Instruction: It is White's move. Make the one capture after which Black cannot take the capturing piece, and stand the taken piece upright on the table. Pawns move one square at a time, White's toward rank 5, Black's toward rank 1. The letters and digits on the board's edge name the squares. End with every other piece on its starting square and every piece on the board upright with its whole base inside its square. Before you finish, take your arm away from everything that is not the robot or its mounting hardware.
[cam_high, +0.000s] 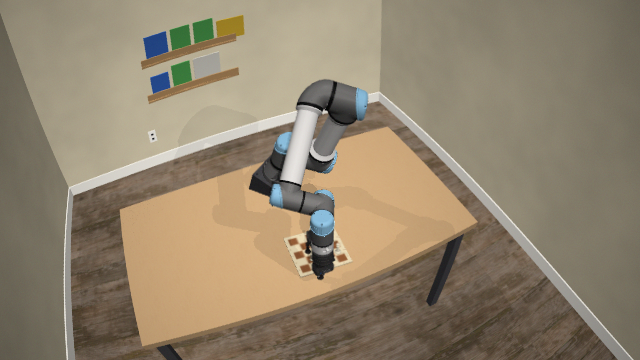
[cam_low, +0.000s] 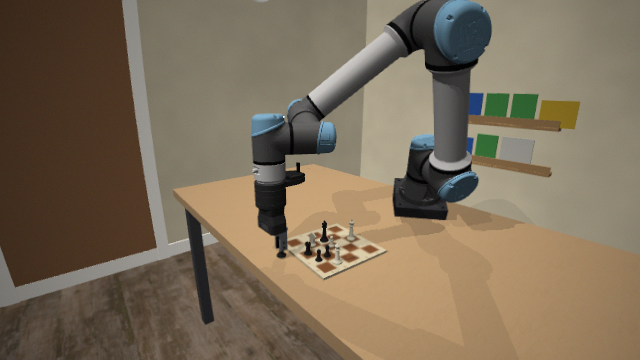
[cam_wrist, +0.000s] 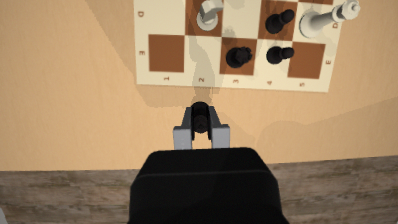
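Right now the white pawn is 130 mm behind my hand, 70 mm to the left of it and 20 mm below it. Also, from my hand: chessboard: 130 mm behind, 60 mm to the left, 40 mm below.
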